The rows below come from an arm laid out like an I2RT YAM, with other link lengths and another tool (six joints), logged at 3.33 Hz.
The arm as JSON. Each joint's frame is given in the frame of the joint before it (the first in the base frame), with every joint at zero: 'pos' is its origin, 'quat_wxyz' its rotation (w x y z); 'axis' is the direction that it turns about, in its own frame. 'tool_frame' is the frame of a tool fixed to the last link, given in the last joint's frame.
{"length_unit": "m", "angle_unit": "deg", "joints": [
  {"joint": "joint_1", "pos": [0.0, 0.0, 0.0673], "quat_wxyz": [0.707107, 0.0, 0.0, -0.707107], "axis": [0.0, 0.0, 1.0]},
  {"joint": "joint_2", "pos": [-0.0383, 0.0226, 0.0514], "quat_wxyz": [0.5, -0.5, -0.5, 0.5], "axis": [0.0, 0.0, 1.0]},
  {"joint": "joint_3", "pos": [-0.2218, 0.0, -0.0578], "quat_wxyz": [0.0, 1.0, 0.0, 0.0], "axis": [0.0, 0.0, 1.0]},
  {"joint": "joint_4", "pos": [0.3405, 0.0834, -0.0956], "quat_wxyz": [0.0, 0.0, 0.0, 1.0], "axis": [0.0, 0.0, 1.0]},
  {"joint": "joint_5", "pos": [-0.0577, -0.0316, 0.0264], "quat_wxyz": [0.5, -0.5, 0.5, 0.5], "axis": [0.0, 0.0, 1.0]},
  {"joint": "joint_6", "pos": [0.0, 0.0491, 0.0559], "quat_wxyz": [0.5, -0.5, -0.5, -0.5], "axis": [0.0, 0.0, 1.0]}
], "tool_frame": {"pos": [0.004, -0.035, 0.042], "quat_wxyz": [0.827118, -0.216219, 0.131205, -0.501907]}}
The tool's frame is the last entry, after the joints.
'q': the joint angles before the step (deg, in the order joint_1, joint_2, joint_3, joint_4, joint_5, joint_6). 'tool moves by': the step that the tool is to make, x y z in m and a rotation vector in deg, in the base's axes. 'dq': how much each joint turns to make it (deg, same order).
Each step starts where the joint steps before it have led.
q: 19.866, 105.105, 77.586, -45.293, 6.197, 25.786
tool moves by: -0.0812, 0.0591, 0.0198, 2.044, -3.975, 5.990
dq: 12.901, -13.973, -11.996, 1.659, 2.184, 6.602
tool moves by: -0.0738, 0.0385, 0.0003, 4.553, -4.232, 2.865
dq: 12.167, -10.385, -9.964, 4.212, 2.835, 9.020
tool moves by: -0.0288, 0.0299, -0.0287, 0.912, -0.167, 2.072
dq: 6.849, 3.691, -1.422, 4.942, 1.613, 4.624
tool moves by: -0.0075, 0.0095, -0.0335, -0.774, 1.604, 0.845
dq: 1.728, 5.231, -0.605, 3.992, -0.369, 1.165
